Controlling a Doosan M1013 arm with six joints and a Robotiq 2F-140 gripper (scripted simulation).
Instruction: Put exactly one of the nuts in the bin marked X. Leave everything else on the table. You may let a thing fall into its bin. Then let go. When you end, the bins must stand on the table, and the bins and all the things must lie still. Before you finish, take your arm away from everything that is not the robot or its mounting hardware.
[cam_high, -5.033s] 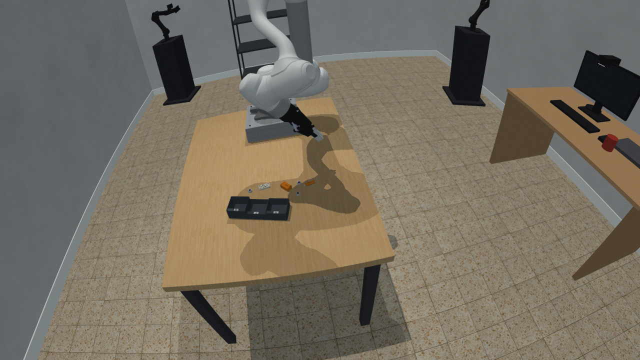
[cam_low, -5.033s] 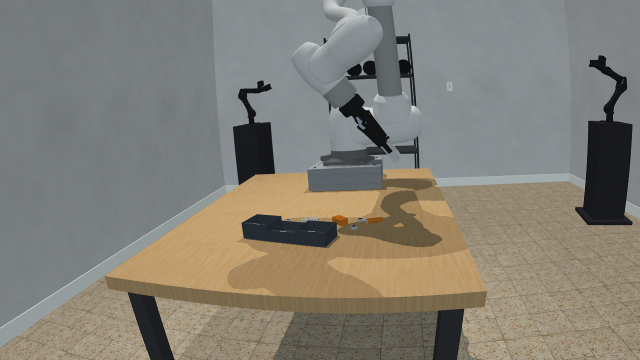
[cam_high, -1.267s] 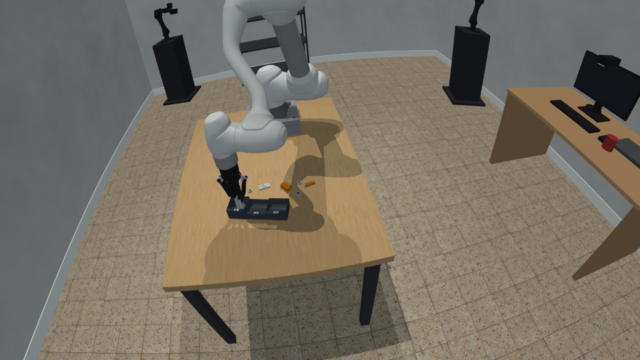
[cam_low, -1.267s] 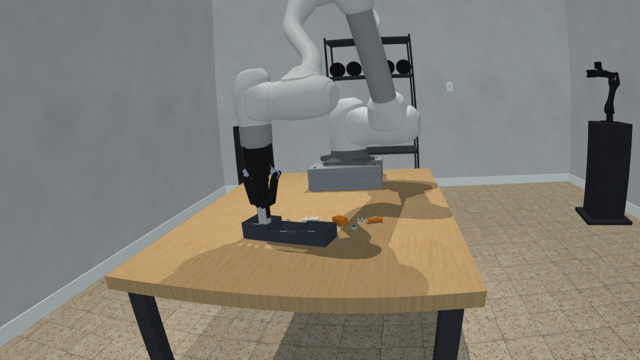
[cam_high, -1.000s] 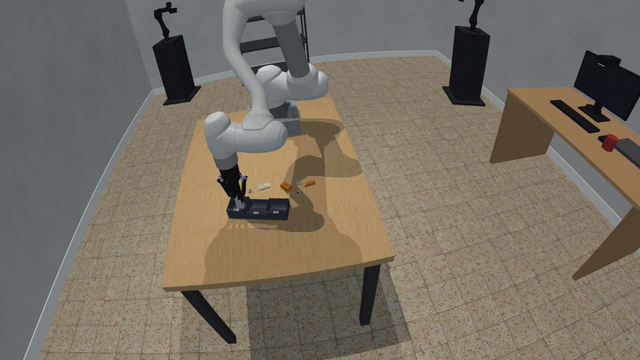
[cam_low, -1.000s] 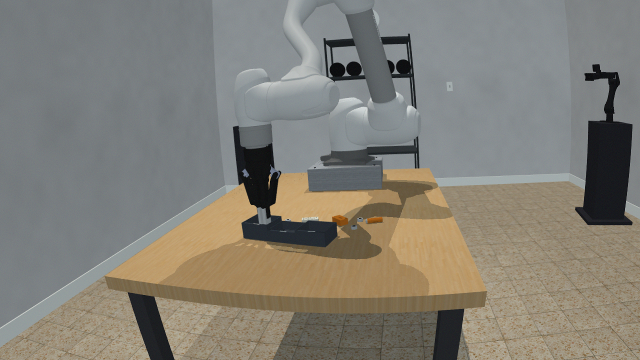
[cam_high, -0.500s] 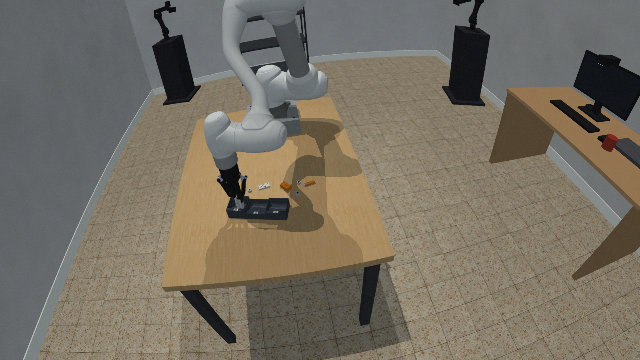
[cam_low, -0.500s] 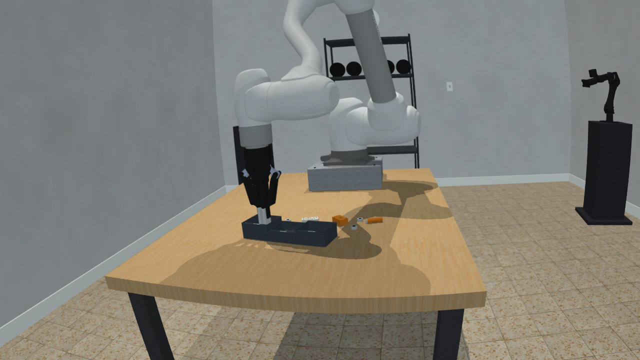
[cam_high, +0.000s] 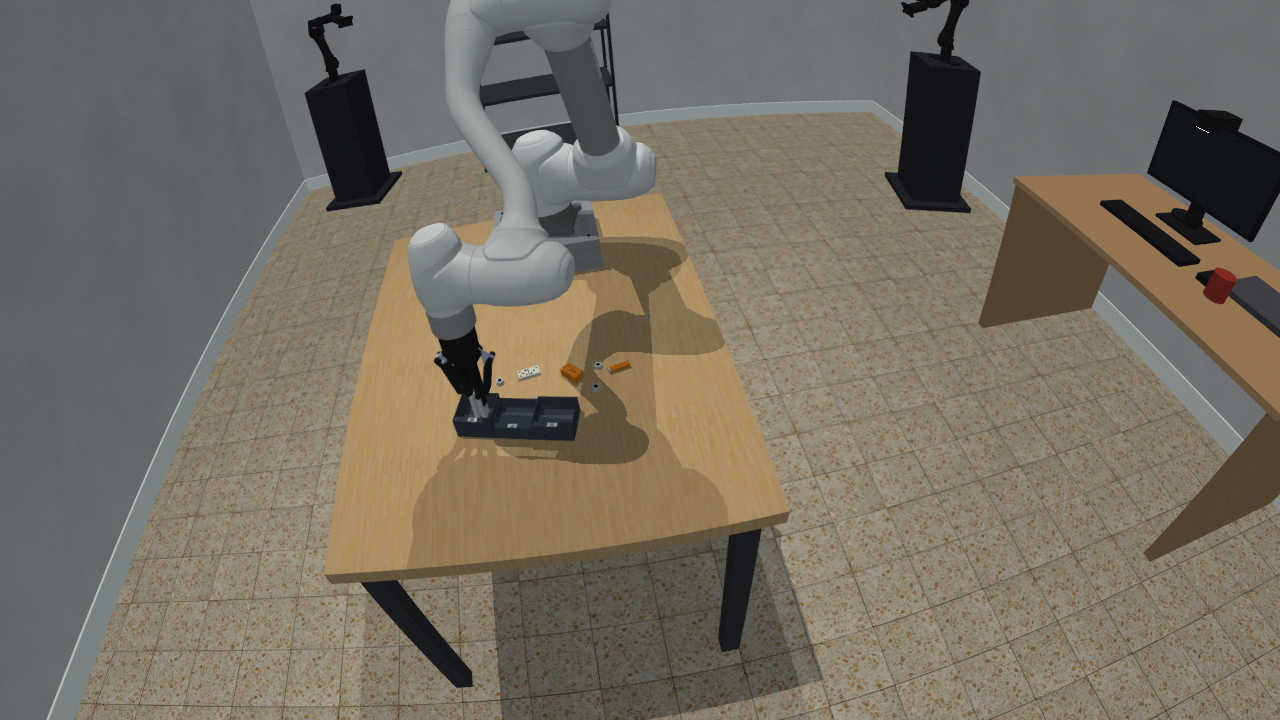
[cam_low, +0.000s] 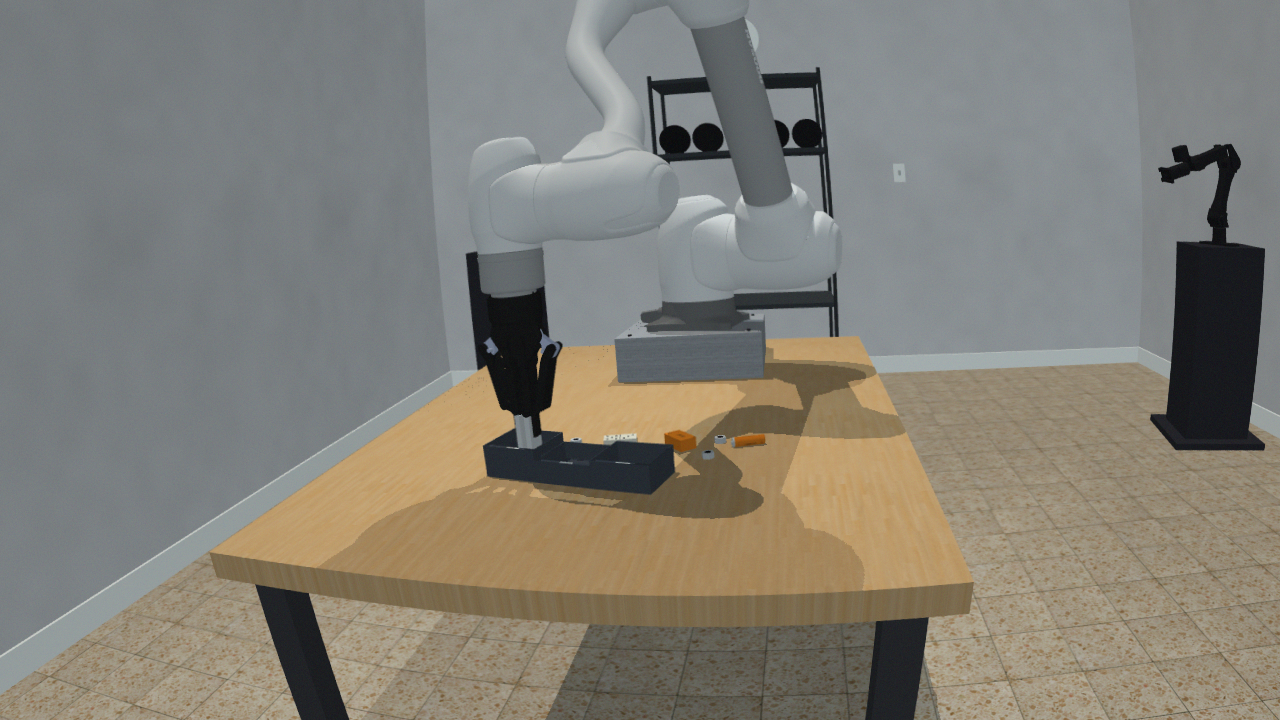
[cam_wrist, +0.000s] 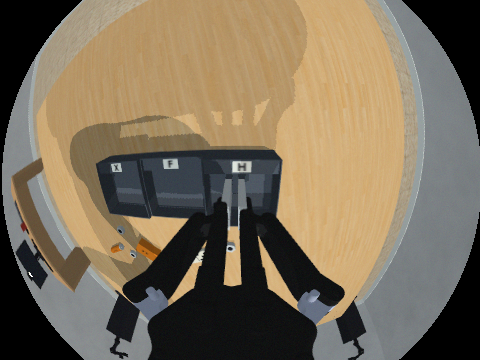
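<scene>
Right now the dark bin row is 1 cm ahead of my hand, 8 cm to the left of it and 3 cm below it. From my hand the other things lie so: orange bolt-like piece (15 cm behind, 27 cm to the left, 4 cm below); white domino (14 cm behind, 8 cm to the left, 4 cm below); orange block (14 cm behind, 17 cm to the left, 4 cm below).
</scene>
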